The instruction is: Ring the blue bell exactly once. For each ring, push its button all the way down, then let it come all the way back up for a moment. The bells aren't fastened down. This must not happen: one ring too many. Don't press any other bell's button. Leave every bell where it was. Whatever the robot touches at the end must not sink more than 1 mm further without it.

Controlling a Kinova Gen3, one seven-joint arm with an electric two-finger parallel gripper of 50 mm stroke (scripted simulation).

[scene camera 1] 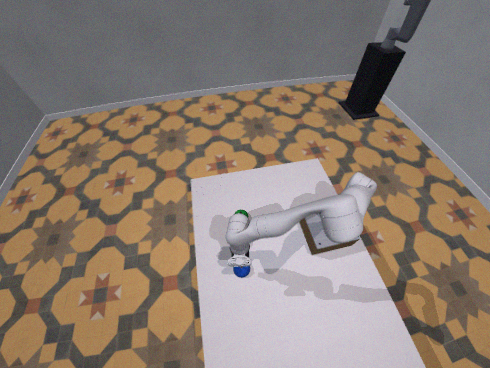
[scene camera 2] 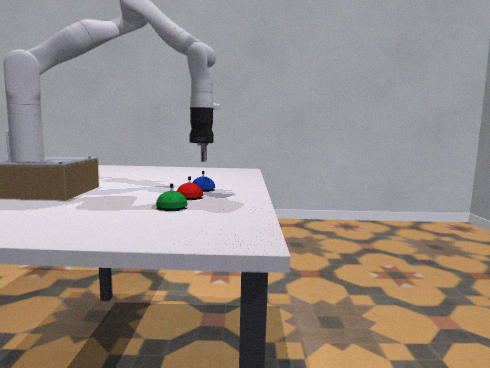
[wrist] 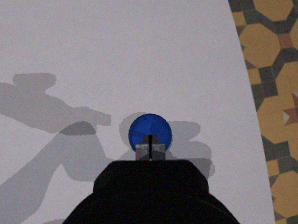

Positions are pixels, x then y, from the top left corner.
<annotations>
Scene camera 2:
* my gripper: 203, 161
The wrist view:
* my gripper: 150, 143
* blue bell: 148, 124
</annotations>
